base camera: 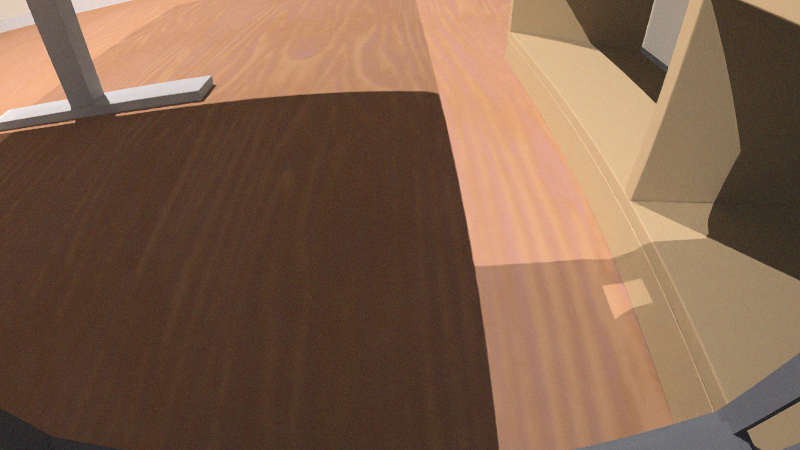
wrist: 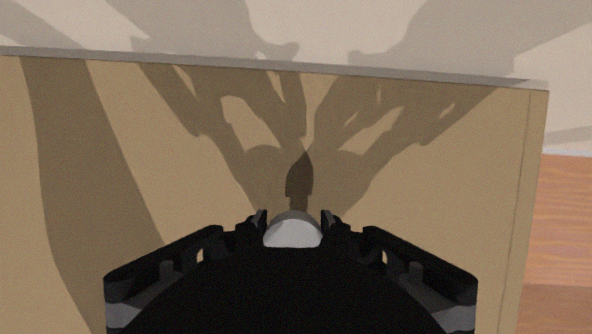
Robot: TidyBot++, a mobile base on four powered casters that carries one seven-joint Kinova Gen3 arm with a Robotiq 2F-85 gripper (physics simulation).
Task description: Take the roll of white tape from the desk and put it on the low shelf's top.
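Places are measured from the arm's base along level axes (x left, y ahead, z down), in millimetres.
Pixels of known places: gripper, between the fingertips: [wrist: 293,220].
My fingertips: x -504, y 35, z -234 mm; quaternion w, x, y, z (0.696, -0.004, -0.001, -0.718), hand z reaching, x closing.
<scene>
Ahead of a thing's pixels: the offset from my fingertips to its top centre. "*": to the spot under its first point. Level surfaces: height alone.
The roll of white tape @(dx +16, dy -1, dz -24 mm) [wrist: 292,234] shows in the wrist view as a pale rounded shape between the fingertips; its lower part is hidden by the gripper body. My gripper [wrist: 293,220] is shut on it. Roll and gripper are over the tan top of the low shelf @(dz +21 mm) [wrist: 450,200], and the gripper's shadow falls on that top close to the fingertips. Whether the roll touches the top I cannot tell. In the base camera view the low shelf @(* dx +193, dy +373, dz +494 mm) [base camera: 665,162] stands at the right, with its open compartments showing; the gripper and the tape do not show there.
A pale wall [wrist: 330,25] runs along the shelf top's far edge in the wrist view. The shelf top's right end borders the wooden floor @(dz +631 mm) [wrist: 560,215]. In the base camera view a grey metal leg with a flat foot [base camera: 156,92] stands at the upper left.
</scene>
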